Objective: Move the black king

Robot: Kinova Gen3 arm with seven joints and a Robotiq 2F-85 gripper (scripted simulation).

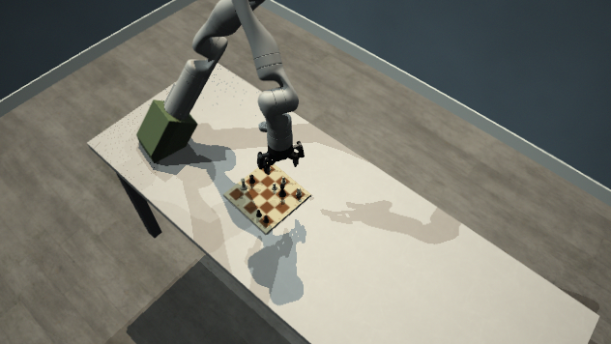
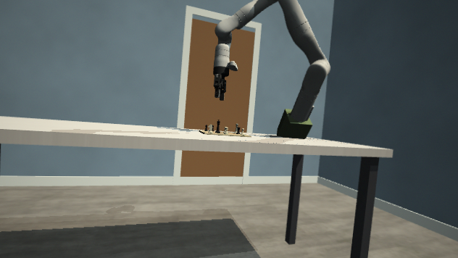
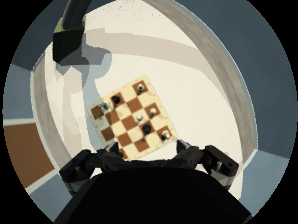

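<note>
My hand is 10 mm to the right of the black king and 140 mm above it. Also, from my hand: chessboard: 40 mm behind, 40 mm to the right, 170 mm below.
</note>
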